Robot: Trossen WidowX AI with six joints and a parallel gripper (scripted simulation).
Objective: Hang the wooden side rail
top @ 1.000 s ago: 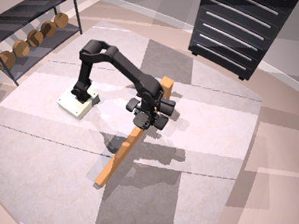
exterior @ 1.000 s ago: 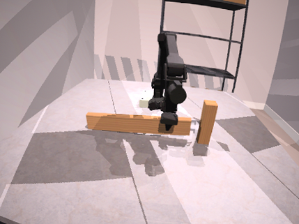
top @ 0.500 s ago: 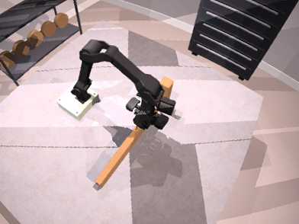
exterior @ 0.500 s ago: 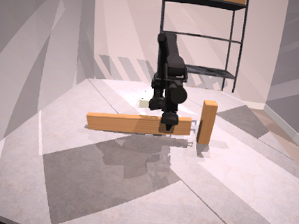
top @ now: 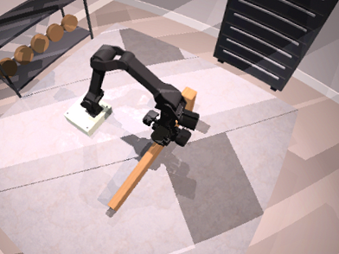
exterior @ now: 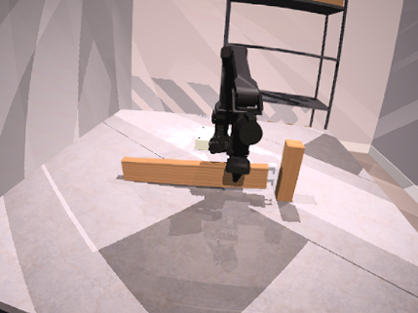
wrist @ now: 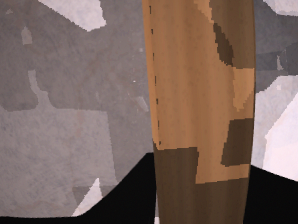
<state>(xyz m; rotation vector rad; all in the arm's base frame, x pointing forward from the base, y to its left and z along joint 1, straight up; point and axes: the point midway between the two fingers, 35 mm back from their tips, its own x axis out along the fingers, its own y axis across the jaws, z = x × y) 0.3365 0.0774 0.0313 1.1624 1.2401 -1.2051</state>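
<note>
Now: the headboard post 150 mm to the left of my gripper tip and 40 mm above it.
</note>
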